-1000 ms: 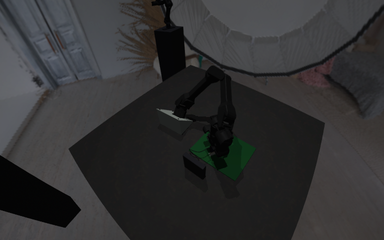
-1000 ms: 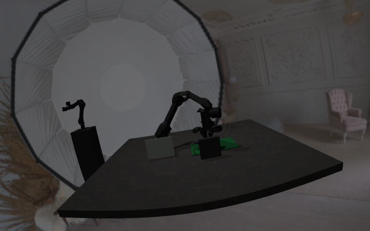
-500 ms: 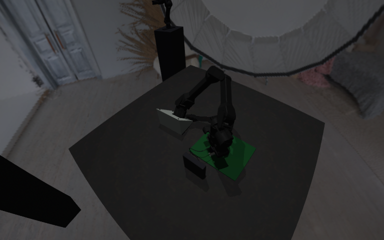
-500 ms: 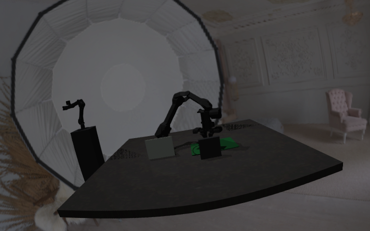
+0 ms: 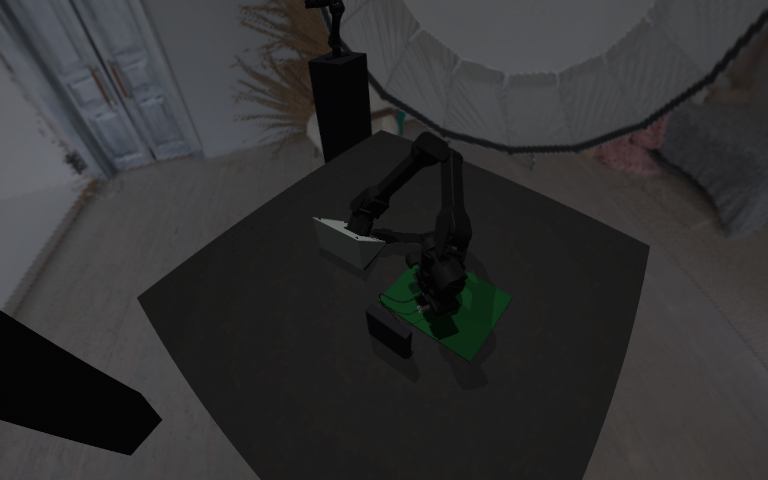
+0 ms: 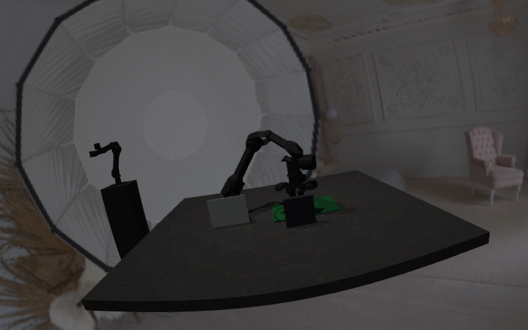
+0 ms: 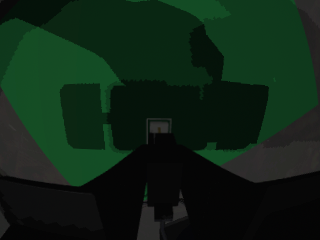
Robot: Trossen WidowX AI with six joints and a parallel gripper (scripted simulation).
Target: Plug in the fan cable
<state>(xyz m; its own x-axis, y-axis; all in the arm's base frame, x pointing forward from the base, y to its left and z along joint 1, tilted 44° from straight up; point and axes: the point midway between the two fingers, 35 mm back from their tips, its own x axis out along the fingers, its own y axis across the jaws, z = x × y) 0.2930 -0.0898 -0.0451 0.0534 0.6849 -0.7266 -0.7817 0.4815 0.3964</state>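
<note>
Right now the green board is 4 cm ahead of my gripper tip, 5 cm to the left of it and 6 cm below it. Also, from my gripper tip: fan box 3 cm behind, 14 cm to the right, 2 cm above; then black plug 1 cm to the right, 1 cm above.
</note>
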